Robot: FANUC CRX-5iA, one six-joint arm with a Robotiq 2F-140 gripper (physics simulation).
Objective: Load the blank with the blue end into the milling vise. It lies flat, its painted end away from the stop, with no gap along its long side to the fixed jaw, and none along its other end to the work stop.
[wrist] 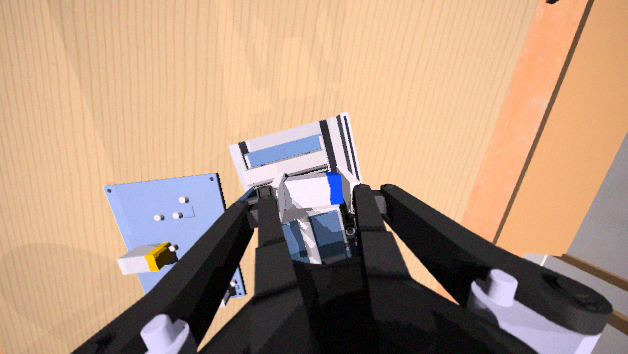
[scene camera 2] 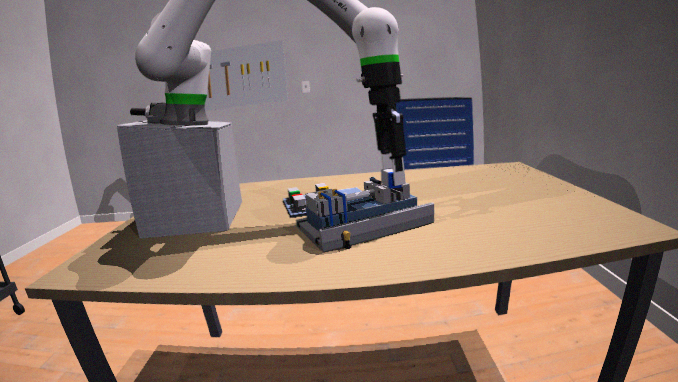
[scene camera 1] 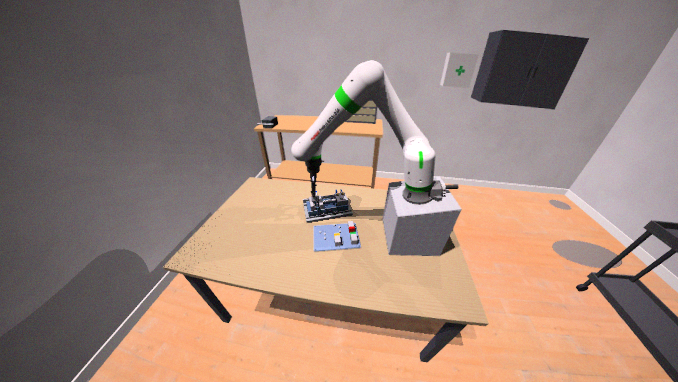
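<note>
The blue-ended blank [scene camera 2: 391, 180] [wrist: 307, 194] is pale grey with one blue end. My gripper [scene camera 1: 315, 197] [scene camera 2: 393, 172] [wrist: 311, 179] points down and is shut on it across its two ends, with the blue end at the right finger in the wrist view. The milling vise [scene camera 1: 327, 209] [scene camera 2: 367, 209] [wrist: 294, 171] is blue and grey, on a grey base. The blank is at the jaws at the vise's right end in scene camera 2 and looks about level. The fingers and jaws hide its underside and its contact with the fixed jaw and work stop; I cannot tell whether gaps remain.
A blue plate [scene camera 1: 325, 245] [wrist: 140, 210] with small pegs lies beside the vise. It bears the yellow-ended [scene camera 1: 337, 240] [wrist: 145, 259], red-ended [scene camera 1: 352, 227] and green-ended [scene camera 1: 354, 239] blanks. The grey robot pedestal [scene camera 1: 422, 230] [scene camera 2: 175, 185] stands on the table [scene camera 1: 250, 260] [scene camera 2: 475, 250].
</note>
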